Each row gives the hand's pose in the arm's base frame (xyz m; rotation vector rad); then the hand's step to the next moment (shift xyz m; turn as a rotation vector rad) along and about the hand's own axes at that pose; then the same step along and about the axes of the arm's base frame.
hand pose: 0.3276 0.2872 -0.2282 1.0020 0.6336 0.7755
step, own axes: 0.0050 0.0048 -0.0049 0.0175 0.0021 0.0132
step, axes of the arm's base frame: -0.0022 0.0080 0.0018 0.0197 0.0083 0.0053
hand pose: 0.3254 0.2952 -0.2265 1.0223 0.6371 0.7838
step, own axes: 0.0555 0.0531 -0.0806 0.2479 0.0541 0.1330
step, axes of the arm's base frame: -0.0450 0.1012 0.0113 0.2305 0.1523 0.0759
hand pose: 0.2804 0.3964 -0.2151 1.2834 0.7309 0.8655
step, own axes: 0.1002 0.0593 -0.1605 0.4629 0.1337 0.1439
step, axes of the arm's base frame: -0.0951 0.1704 0.0353 0.3366 0.3383 0.1583
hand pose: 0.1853 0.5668 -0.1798 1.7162 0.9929 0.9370
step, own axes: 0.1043 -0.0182 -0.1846 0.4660 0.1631 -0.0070
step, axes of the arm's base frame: -0.1292 0.1603 0.0539 0.2087 0.3833 0.2309
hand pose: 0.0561 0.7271 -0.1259 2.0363 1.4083 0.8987
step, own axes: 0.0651 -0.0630 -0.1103 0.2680 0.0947 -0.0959
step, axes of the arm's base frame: -0.1055 0.0863 0.0424 0.0513 0.2233 0.1937
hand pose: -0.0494 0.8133 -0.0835 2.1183 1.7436 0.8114
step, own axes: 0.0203 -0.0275 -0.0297 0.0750 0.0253 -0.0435
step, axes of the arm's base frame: -0.0371 0.0220 0.0138 0.0037 0.0605 0.0669
